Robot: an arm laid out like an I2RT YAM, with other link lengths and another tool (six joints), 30 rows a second.
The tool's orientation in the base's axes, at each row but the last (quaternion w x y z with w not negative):
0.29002 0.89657 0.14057 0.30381
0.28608 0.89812 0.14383 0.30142
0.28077 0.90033 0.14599 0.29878
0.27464 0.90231 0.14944 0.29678
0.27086 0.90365 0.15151 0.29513
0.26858 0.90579 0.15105 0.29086
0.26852 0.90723 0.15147 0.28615
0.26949 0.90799 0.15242 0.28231
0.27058 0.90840 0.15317 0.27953
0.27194 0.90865 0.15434 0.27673
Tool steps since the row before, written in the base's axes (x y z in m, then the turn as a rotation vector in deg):
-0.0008 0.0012 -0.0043 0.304 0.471 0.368
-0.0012 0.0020 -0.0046 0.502 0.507 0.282
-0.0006 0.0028 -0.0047 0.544 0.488 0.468
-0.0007 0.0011 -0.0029 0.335 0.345 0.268
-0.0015 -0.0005 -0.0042 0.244 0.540 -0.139
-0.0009 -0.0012 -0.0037 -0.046 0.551 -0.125
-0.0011 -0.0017 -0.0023 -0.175 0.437 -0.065
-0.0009 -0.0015 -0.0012 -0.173 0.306 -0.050
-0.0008 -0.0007 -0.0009 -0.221 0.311 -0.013
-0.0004 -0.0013 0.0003 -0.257 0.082 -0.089
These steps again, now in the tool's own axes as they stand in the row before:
-0.0021 -0.0036 0.0018 0.608 -0.127 -0.252
-0.0022 -0.0045 0.0014 0.738 -0.191 -0.088
-0.0014 -0.0051 0.0016 0.847 -0.061 -0.178
-0.0014 -0.0027 0.0011 0.532 -0.085 -0.114
-0.0033 -0.0022 0.0021 0.362 -0.489 0.029
-0.0029 -0.0013 0.0025 0.145 -0.524 -0.162
-0.0026 -0.0001 0.0016 0.020 -0.412 -0.235
-0.0019 0.0004 0.0009 -0.028 -0.298 -0.192
-0.0013 -0.0001 0.0004 -0.048 -0.286 -0.248
-0.0008 0.0012 0.0001 -0.207 -0.151 -0.122

